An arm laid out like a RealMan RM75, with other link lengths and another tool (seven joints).
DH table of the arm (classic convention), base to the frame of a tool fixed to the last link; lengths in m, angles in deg. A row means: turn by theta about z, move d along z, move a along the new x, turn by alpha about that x. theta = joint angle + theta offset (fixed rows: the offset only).
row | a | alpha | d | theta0
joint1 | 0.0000 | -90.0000 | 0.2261 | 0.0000
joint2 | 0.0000 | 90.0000 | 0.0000 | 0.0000
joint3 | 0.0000 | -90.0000 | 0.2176 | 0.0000
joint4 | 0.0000 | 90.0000 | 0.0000 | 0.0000
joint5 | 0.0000 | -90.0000 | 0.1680 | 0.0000
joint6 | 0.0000 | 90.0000 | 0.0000 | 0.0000
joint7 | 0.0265 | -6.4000 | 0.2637 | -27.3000
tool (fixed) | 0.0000 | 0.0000 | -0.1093 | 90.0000
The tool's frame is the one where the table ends.
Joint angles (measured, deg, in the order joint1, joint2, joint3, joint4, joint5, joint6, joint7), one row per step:
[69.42, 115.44, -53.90, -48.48, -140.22, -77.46, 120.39]
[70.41, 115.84, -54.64, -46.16, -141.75, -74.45, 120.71]
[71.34, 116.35, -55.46, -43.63, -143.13, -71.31, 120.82]
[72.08, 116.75, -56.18, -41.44, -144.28, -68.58, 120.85]
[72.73, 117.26, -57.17, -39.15, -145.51, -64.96, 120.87]
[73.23, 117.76, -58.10, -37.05, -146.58, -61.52, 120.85]
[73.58, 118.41, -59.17, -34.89, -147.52, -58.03, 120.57]
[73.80, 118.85, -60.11, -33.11, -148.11, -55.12, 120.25]
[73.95, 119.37, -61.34, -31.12, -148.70, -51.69, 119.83]
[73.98, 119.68, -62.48, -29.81, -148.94, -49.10, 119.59]
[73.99, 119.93, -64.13, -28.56, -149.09, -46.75, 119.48]
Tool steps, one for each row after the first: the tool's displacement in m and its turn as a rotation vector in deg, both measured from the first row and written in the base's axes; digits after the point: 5 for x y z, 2 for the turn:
[0.00111, 0.00404, -0.00594, 1.16, -1.31, -0.40]
[0.00277, 0.00730, -0.01312, 2.14, -2.67, -0.60]
[0.00469, 0.00998, -0.01886, 3.03, -3.91, -0.65]
[0.00694, 0.01367, -0.02471, 4.55, -5.26, -0.44]
[0.00943, 0.01680, -0.02999, 6.01, -6.49, -0.13]
[0.01270, 0.01884, -0.03647, 7.23, -7.83, 0.42]
[0.01563, 0.02060, -0.04108, 8.30, -8.89, 0.99]
[0.01927, 0.02238, -0.04620, 9.56, -10.16, 1.80]
[0.02165, 0.02393, -0.04917, 10.63, -11.05, 2.52]
[0.02417, 0.02487, -0.05219, 11.46, -12.26, 3.40]

